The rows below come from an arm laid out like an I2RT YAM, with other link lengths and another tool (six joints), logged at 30 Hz.
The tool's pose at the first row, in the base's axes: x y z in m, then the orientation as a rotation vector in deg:
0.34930 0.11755 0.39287 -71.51 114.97 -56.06
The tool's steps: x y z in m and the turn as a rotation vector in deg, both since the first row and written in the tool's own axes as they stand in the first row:
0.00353 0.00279 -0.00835 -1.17 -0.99 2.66
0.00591 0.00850 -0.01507 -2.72 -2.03 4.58
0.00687 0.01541 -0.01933 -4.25 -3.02 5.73
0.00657 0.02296 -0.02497 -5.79 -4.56 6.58
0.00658 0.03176 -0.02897 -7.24 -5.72 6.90
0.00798 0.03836 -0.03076 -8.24 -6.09 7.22
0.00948 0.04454 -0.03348 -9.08 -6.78 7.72
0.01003 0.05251 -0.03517 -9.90 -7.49 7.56
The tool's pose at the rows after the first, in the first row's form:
0.34005 0.11750 0.39499 -69.40 116.19 -52.96
0.33110 0.11890 0.39390 -68.30 117.26 -49.82
0.32402 0.12126 0.39056 -68.02 118.01 -47.11
0.31606 0.12535 0.38759 -68.21 118.17 -44.10
0.30863 0.12906 0.38264 -68.83 118.34 -41.72
0.30344 0.13023 0.37812 -69.03 118.82 -40.35
0.29770 0.13145 0.37446 -69.03 119.00 -38.81
0.29226 0.13377 0.36883 -69.75 118.89 -37.57

